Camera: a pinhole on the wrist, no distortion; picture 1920 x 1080 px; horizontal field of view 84.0 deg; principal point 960.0 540.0 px. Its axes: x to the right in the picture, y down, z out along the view. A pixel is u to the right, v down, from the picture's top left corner.
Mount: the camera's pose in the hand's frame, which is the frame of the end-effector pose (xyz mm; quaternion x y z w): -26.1 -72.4 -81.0 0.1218 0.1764 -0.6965 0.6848
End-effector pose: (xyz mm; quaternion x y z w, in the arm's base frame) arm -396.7 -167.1 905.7 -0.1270 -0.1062 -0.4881 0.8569
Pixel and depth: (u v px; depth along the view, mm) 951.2 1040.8 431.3
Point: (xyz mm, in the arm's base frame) -523.5 -360.9 1277.1
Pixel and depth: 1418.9 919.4 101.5
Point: -521.3 -258.7 919.0
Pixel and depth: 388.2 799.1 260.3
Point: -424.0 -174.9 1126.5
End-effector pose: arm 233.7 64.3 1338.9 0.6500 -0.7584 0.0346 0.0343
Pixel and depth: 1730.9 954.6 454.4
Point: 758.7 -208.0 1178.3
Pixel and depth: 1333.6 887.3 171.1
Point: 422.6 -9.4 1299.2
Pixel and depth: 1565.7 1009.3 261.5
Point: 529.3 -93.2 1265.5
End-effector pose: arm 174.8 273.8 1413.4 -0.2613 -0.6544 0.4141 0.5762
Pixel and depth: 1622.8 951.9 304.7
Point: 98.3 142.4 1784.2
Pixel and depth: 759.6 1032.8 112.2
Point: 156.7 244.0 1515.9
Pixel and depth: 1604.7 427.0 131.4
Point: 201.8 141.5 1563.4
